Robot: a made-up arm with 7 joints. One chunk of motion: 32 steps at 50 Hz.
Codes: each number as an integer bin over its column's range. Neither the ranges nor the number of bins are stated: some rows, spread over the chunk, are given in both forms.
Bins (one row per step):
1: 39 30 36 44 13 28 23
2: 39 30 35 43 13 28 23
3: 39 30 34 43 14 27 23
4: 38 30 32 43 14 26 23
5: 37 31 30 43 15 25 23
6: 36 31 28 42 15 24 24
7: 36 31 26 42 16 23 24
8: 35 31 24 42 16 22 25
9: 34 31 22 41 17 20 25
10: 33 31 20 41 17 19 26
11: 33 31 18 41 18 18 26
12: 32 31 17 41 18 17 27
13: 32 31 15 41 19 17 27
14: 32 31 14 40 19 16 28
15: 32 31 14 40 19 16 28
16: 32 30 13 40 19 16 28
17: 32 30 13 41 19 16 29
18: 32 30 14 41 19 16 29
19: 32 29 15 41 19 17 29
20: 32 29 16 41 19 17 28
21: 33 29 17 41 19 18 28
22: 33 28 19 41 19 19 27
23: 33 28 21 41 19 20 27
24: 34 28 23 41 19 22 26
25: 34 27 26 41 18 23 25
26: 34 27 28 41 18 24 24
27: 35 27 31 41 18 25 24
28: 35 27 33 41 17 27 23
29: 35 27 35 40 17 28 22
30: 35 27 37 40 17 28 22
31: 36 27 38 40 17 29 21
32: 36 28 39 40 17 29 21
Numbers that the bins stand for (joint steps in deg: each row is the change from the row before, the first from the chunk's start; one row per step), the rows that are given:
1: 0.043 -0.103 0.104 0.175 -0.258 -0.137 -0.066
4: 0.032 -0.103 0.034 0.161 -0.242 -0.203 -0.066
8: -0.001 -0.084 -0.107 0.147 -0.211 -0.337 -0.035
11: -0.023 -0.084 -0.213 0.133 -0.180 -0.470 -0.020
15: -0.034 -0.084 -0.283 0.119 -0.164 -0.537 0.011
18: -0.034 -0.103 -0.283 0.133 -0.164 -0.537 0.027
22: -0.023 -0.141 -0.195 0.133 -0.164 -0.437 -0.004
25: -0.012 -0.160 -0.072 0.133 -0.180 -0.303 -0.035
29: -0.001 -0.160 0.087 0.119 -0.196 -0.137 -0.081
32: 0.010 -0.141 0.157 0.119 -0.196 -0.103 -0.097
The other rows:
2: 0.043 -0.103 0.087 0.161 -0.258 -0.137 -0.066
3: 0.043 -0.103 0.069 0.161 -0.242 -0.170 -0.066
5: 0.021 -0.084 -0.001 0.161 -0.227 -0.237 -0.066
6: 0.010 -0.084 -0.037 0.147 -0.227 -0.270 -0.050
7: 0.010 -0.084 -0.072 0.147 -0.211 -0.303 -0.050
9: -0.012 -0.084 -0.142 0.133 -0.196 -0.403 -0.035
10: -0.023 -0.084 -0.178 0.133 -0.196 -0.437 -0.020
12: -0.034 -0.084 -0.230 0.133 -0.180 -0.503 -0.004
13: -0.034 -0.084 -0.266 0.133 -0.164 -0.503 -0.004
14: -0.034 -0.084 -0.283 0.119 -0.164 -0.537 0.011
16: -0.034 -0.103 -0.301 0.119 -0.164 -0.537 0.011
17: -0.034 -0.103 -0.301 0.133 -0.164 -0.537 0.027
19: -0.034 -0.122 -0.266 0.133 -0.164 -0.503 0.027
20: -0.034 -0.122 -0.248 0.133 -0.164 -0.503 0.011
21: -0.023 -0.122 -0.230 0.133 -0.164 -0.470 0.011
23: -0.023 -0.141 -0.160 0.133 -0.164 -0.403 -0.004
24: -0.012 -0.141 -0.125 0.133 -0.164 -0.337 -0.020
26: -0.012 -0.160 -0.037 0.133 -0.180 -0.270 -0.050
27: -0.001 -0.160 0.016 0.133 -0.180 -0.237 -0.050
28: -0.001 -0.160 0.051 0.133 -0.196 -0.170 -0.066
30: -0.001 -0.160 0.122 0.119 -0.196 -0.137 -0.081
31: 0.010 -0.160 0.140 0.119 -0.196 -0.103 -0.097

